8 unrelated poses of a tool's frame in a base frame.
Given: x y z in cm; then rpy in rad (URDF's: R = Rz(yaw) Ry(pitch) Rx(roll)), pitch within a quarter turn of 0, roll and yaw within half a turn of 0.
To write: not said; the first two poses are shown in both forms.
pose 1, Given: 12.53, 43.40, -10.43, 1.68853, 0.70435, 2.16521
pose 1, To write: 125.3, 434.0, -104.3, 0.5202, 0.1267, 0.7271, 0.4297
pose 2, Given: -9.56, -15.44, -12.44, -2.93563, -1.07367, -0.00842
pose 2, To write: -95.6, -154.4, -124.4, 0.0862, -0.8550, -0.0490, -0.5091
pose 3, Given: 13.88, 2.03, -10.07, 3.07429, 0.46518, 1.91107
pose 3, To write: 138.8, 20.3, -100.7, 0.2070, 0.5550, 0.7987, -0.1062
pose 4, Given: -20.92, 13.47, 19.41, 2.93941, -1.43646, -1.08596
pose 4, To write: -209.2, 134.7, 194.1, 0.4033, 0.6071, -0.4439, 0.5213
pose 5, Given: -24.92, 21.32, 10.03, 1.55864, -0.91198, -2.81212
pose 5, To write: -249.2, 213.2, 100.3, 0.4100, -0.2055, -0.6738, -0.5793
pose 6, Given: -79.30, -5.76, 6.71, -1.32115, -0.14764, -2.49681
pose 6, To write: -793.0, -57.6, 67.1, 0.2066, -0.2491, 0.5619, -0.7613
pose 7, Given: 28.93, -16.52, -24.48, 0.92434, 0.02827, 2.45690
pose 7, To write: 289.3, -165.2, -244.8, 0.3064, 0.1378, 0.4242, 0.8409
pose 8, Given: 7.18, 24.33, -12.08, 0.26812, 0.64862, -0.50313
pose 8, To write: 71.8, 243.3, -120.8, 0.8992, 0.2013, 0.2743, -0.2751
